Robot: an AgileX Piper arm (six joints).
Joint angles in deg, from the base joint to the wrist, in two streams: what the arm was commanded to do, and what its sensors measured. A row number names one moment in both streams.
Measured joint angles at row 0: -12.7, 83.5, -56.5, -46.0, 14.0, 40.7
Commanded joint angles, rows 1 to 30: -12.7, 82.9, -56.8, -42.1, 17.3, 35.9; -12.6, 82.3, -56.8, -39.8, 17.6, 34.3; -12.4, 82.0, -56.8, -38.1, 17.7, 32.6; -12.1, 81.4, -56.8, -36.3, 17.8, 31.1; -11.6, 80.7, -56.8, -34.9, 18.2, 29.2; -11.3, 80.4, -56.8, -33.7, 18.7, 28.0; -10.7, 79.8, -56.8, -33.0, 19.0, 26.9; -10.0, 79.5, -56.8, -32.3, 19.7, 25.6; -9.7, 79.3, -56.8, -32.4, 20.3, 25.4; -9.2, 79.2, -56.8, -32.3, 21.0, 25.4; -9.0, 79.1, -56.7, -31.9, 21.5, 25.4; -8.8, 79.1, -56.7, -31.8, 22.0, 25.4; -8.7, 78.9, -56.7, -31.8, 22.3, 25.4; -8.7, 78.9, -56.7, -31.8, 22.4, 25.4; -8.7, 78.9, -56.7, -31.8, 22.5, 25.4; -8.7, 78.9, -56.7, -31.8, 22.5, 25.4; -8.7, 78.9, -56.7, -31.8, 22.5, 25.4; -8.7, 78.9, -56.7, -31.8, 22.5, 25.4; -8.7, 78.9, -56.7, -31.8, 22.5, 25.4; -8.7, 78.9, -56.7, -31.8, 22.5, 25.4; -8.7, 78.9, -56.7, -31.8, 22.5, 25.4; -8.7, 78.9, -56.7, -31.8, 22.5, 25.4; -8.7, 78.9, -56.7, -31.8, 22.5, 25.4; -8.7, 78.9, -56.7, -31.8, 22.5, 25.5; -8.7, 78.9, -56.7, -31.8, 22.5, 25.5; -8.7, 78.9, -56.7, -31.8, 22.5, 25.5; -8.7, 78.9, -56.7, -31.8, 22.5, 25.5; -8.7, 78.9, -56.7, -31.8, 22.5, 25.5; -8.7, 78.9, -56.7, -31.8, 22.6, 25.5; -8.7, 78.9, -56.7, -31.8, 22.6, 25.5
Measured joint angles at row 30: -8.9, 79.7, -56.7, -32.0, 20.8, 25.8
